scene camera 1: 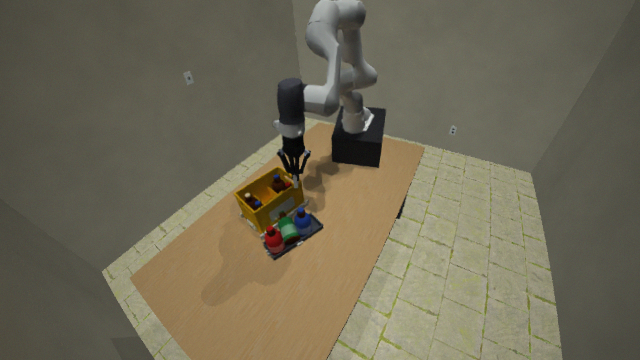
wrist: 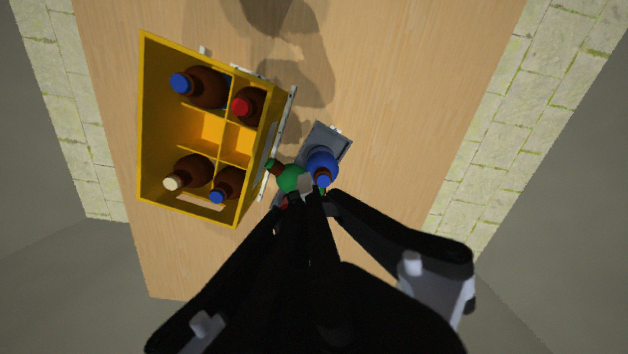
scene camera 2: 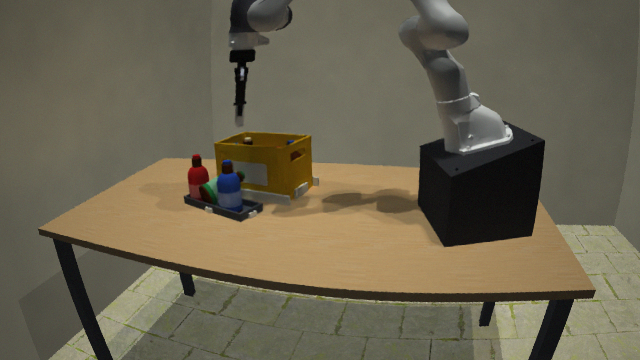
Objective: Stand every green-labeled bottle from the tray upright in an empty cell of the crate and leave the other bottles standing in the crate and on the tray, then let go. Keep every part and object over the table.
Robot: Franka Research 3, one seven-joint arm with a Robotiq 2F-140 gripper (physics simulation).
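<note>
The green-labeled bottle (scene camera 1: 288,230) (scene camera 2: 211,190) (wrist: 290,178) lies tilted on the tray (scene camera 1: 316,227) (scene camera 2: 254,208) (wrist: 327,136), its neck toward the crate, between the red bottle (scene camera 1: 274,241) (scene camera 2: 198,179) and the blue bottle (scene camera 1: 302,223) (scene camera 2: 229,187) (wrist: 322,166), which both stand. The yellow crate (scene camera 1: 258,220) (scene camera 2: 295,172) (wrist: 139,115) has a bottle in each of four corner cells: blue cap (wrist: 181,83), red cap (wrist: 242,106), cream cap (wrist: 173,182) and blue cap (wrist: 217,196). Its two middle cells are empty. My gripper (scene camera 1: 296,181) (scene camera 2: 239,121) (wrist: 307,183) is shut and empty, above the crate's height.
The crate stands behind the tray in the second scene view, held by light strips (scene camera 2: 267,197) on the table (scene camera 1: 350,200) (scene camera 2: 340,240). The black arm base (scene camera 1: 357,147) (scene camera 2: 480,200) stands at the table's other end. The red bottle is mostly hidden in the wrist view.
</note>
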